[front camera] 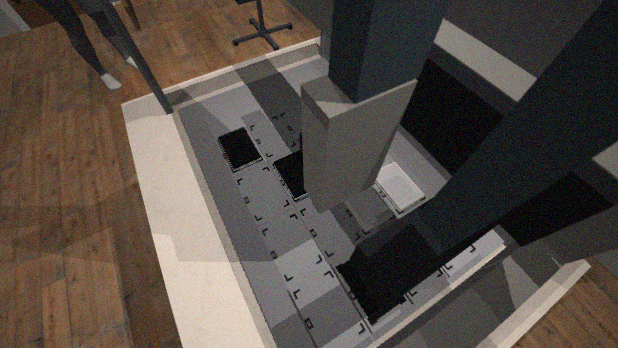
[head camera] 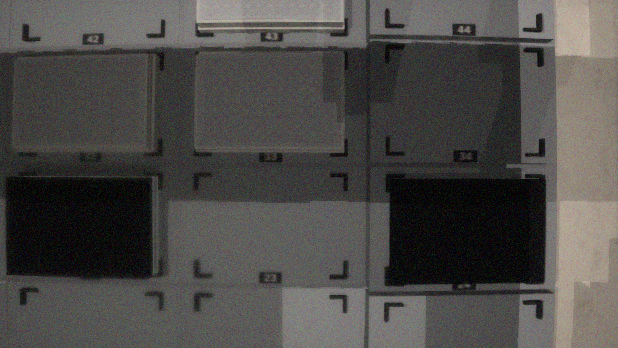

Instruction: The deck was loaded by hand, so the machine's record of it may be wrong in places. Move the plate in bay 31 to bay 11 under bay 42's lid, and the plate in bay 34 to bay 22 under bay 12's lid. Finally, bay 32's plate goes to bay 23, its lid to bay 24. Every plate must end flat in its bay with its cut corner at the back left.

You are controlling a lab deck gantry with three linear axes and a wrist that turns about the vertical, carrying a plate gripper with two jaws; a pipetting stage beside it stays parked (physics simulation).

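Pixels of known places: robot's base, link origin: (front camera: pixel 218 141).
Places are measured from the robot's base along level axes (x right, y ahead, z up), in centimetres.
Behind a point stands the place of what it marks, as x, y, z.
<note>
In the head view a black lid (head camera: pixel 465 231) @[-15.0, 55.2, 2.2] lies low and flat in bay 24. My gripper (front camera: pixel 381 284) @[-15.0, 55.6, 16.0] is down over that bay in the front view; its dark body hides the jaws. A grey plate (head camera: pixel 82 102) @[-25.6, 23.2, 1.4] without a black lid sits in bay 32; the stage hides it in the front view. Bay 23 (head camera: pixel 270 235) @[-14.2, 39.2, 0.0] holds no plate. A plate under a black lid (head camera: pixel 77 225) @[-15.1, 23.1, 1.7] (front camera: pixel 291 175) @[-13.1, 22.9, 1.6] sits in bay 22. A black lid (front camera: pixel 240 149) @[-4.4, 7.7, 1.6] covers the stack in bay 11. Cut corners are too dark to make out.
A grey plate (head camera: pixel 270 102) @[-25.5, 39.4, 1.4] (front camera: pixel 370 210) @[-25.5, 41.7, 1.4] sits in bay 33 and a white plate (head camera: pixel 270 11) @[-33.2, 39.3, 1.4] (front camera: pixel 400 186) @[-36.6, 40.2, 1.5] in bay 43. The parked pipetting stage (front camera: pixel 350 150) stands over the deck's middle. A pale rim (front camera: pixel 175 215) @[18.3, 17.1, -1.0] borders the deck.
</note>
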